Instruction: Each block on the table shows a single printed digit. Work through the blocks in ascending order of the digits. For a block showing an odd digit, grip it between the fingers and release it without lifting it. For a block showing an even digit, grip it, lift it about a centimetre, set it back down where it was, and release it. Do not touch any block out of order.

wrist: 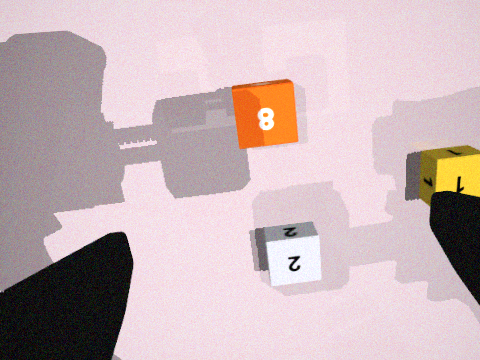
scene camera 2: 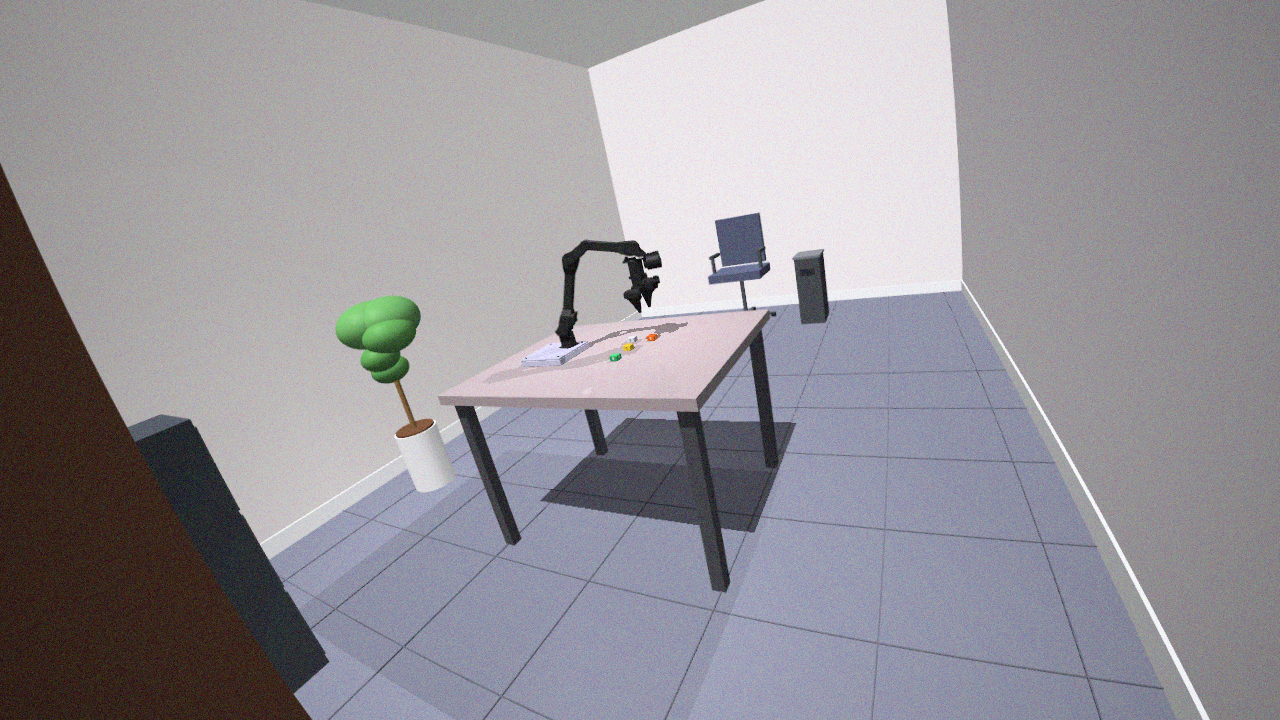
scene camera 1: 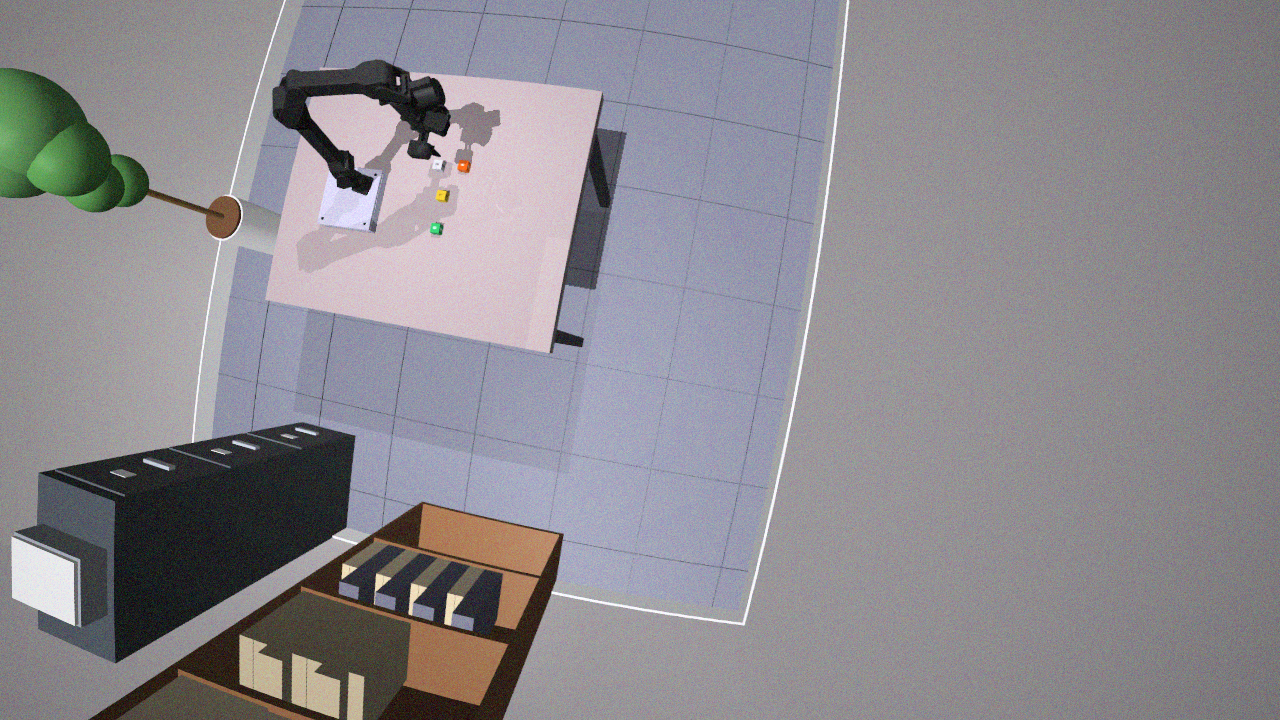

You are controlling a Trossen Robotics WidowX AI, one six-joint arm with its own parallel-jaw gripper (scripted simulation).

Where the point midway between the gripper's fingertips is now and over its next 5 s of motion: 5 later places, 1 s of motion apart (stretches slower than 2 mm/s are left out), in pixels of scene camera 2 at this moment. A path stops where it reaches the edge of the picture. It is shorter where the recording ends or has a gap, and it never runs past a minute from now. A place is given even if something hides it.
The gripper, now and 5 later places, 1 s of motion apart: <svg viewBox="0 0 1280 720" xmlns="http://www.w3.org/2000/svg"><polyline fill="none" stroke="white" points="645,309 617,326 616,352 616,357 617,356 611,335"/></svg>
